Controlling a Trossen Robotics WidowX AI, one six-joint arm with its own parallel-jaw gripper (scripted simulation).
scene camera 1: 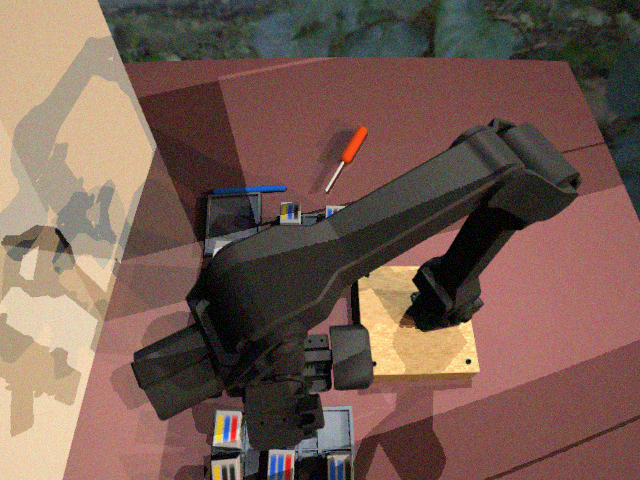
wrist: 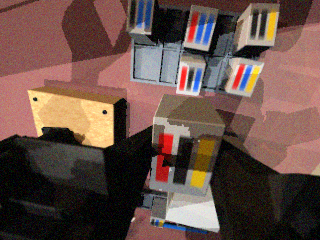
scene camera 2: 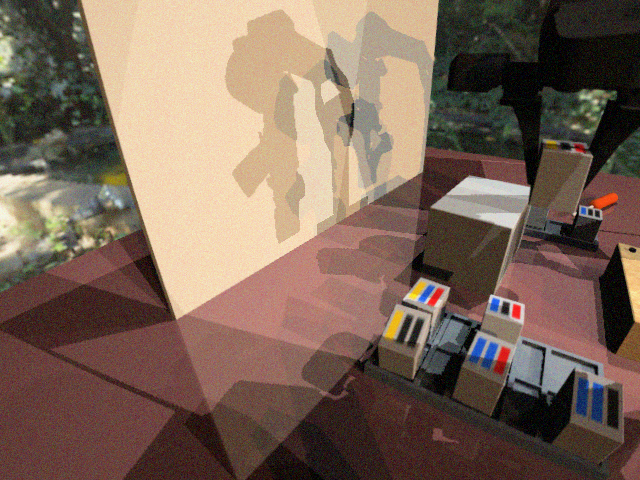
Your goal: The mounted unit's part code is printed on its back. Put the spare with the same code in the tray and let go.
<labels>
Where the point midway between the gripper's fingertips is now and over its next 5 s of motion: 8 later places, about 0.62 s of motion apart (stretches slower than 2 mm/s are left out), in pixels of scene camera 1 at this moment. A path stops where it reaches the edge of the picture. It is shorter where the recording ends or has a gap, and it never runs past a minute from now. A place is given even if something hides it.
My gripper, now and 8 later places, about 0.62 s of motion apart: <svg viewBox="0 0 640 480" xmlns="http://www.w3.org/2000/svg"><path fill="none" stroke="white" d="M282 380L230 317L205 243L214 175L217 169L217 174L218 179L219 185L220 190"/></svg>
</labels>
